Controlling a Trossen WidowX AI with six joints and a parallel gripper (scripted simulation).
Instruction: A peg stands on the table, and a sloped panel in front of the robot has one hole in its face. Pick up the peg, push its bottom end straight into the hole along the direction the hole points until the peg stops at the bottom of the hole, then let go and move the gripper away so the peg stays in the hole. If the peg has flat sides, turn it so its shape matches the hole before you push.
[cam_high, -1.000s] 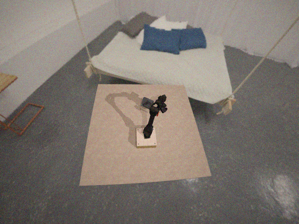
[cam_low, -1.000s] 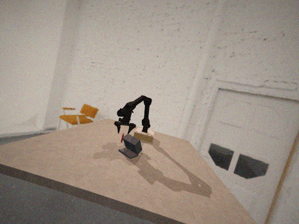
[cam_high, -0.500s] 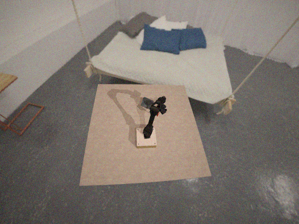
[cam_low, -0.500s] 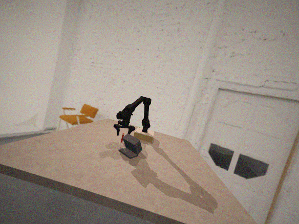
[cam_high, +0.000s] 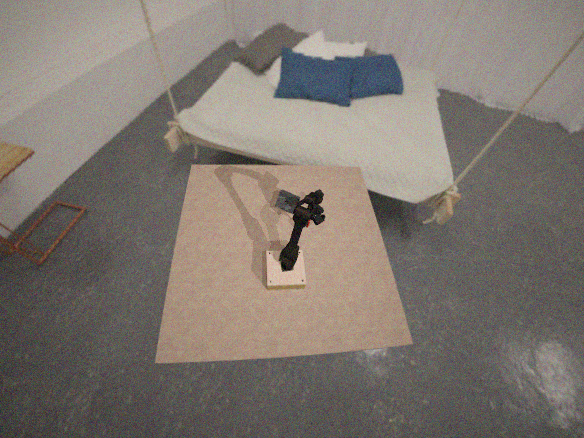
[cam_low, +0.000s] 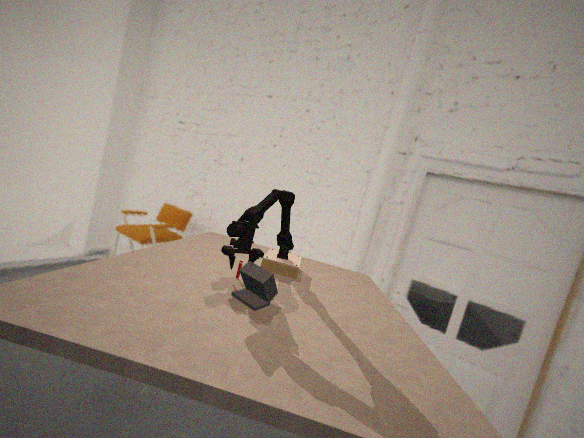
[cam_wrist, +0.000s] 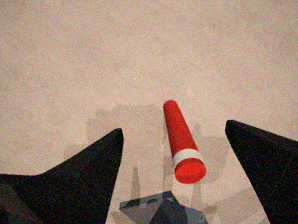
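The red peg is 2 cm above my gripper tip. Also, from my gripper tip: grey sloped panel 16 cm ahead, 11 cm to the left, 3 cm above.
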